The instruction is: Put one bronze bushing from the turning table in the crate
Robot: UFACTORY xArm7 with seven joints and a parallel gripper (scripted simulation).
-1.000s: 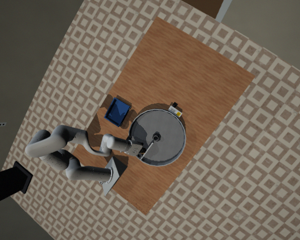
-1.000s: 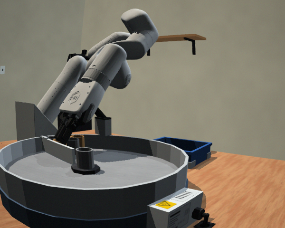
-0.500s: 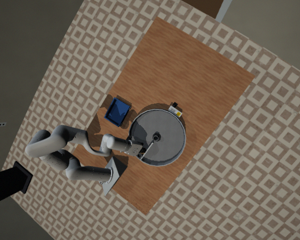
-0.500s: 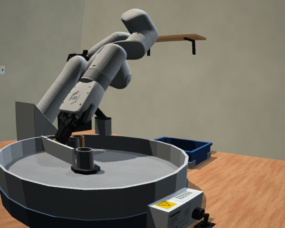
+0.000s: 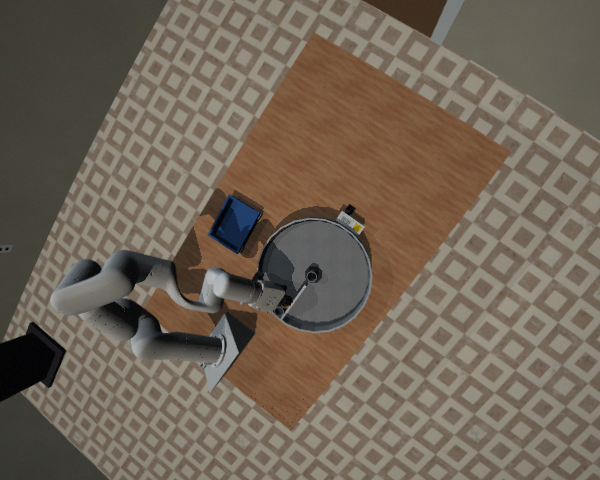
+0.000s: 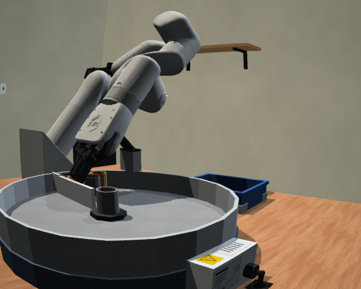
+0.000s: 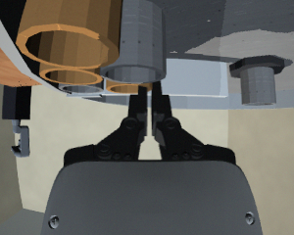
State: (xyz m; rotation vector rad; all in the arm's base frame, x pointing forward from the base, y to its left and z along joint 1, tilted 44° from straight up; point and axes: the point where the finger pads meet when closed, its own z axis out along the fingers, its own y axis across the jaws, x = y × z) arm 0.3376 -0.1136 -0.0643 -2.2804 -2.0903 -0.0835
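Right now the blue crate is 340 mm to the left of my hand, 120 mm ahead of it and 80 mm below it. From my hand the other things lie so: grey turning table 120 mm ahead, 60 mm below, 30 mm to the right.
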